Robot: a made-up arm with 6 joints. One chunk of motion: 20 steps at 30 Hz.
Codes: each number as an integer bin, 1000 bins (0 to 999) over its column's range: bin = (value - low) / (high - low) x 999, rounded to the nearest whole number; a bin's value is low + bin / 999 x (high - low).
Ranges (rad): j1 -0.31..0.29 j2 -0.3..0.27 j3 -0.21..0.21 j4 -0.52..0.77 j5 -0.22..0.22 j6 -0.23..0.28
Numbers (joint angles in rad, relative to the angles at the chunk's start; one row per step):
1: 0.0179 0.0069 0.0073 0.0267 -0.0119 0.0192
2: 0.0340 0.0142 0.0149 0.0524 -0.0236 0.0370
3: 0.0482 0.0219 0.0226 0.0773 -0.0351 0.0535
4: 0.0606 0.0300 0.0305 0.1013 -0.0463 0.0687
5: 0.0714 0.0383 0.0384 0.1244 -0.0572 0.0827
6: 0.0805 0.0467 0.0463 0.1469 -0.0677 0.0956
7: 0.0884 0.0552 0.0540 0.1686 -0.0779 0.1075
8: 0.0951 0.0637 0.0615 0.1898 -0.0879 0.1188
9: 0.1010 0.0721 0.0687 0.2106 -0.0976 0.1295
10: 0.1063 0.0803 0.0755 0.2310 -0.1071 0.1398
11: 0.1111 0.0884 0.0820 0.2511 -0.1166 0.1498
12: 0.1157 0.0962 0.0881 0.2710 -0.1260 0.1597
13: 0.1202 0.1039 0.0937 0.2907 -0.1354 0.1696
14: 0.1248 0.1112 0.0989 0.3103 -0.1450 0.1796
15: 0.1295 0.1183 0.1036 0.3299 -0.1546 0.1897
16: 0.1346 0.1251 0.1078 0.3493 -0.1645 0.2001
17: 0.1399 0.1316 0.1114 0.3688 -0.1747 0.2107
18: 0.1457 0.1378 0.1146 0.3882 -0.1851 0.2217
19: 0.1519 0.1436 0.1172 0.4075 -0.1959 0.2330
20: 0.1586 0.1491 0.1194 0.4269 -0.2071 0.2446
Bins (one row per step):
1: 546 538 517 423 472 488
2: 573 551 535 443 446 523
3: 596 564 553 463 420 555
4: 617 578 572 481 394 585
5: 635 593 591 499 370 613
6: 650 608 610 516 346 638
7: 663 623 628 533 323 661
8: 674 637 646 550 300 683
9: 684 652 663 566 278 704
10: 693 667 679 582 256 724
11: 701 681 695 597 235 744
12: 709 694 709 613 213 763
13: 716 708 722 628 192 783
14: 724 721 735 643 170 802
15: 732 733 746 658 148 822
16: 740 745 756 673 126 842
17: 749 756 764 688 103 863
18: 759 767 772 703 79 885
19: 769 777 778 718 55 907
20: 780 787 784 733 29 930

